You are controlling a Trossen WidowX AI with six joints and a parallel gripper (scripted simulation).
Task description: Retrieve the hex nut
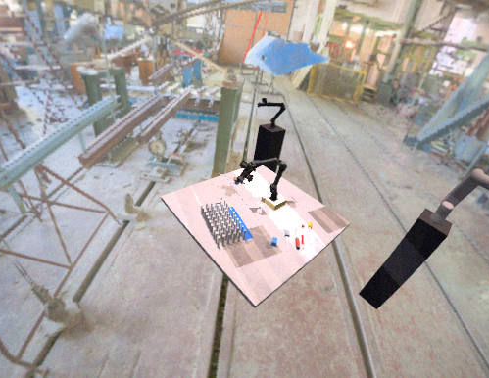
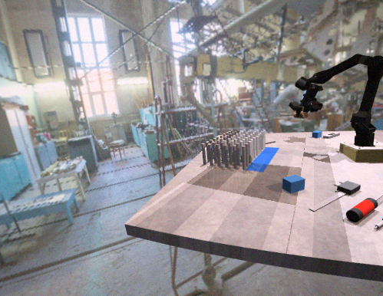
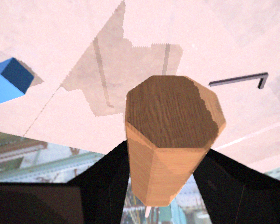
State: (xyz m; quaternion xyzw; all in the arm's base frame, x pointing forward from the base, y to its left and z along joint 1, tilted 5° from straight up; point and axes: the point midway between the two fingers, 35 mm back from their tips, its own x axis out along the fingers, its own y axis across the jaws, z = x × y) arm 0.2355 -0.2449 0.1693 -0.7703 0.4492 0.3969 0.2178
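The blue taped strip is 210 mm ahead of my gripper tip, 310 mm to the left of it and 170 mm below it.
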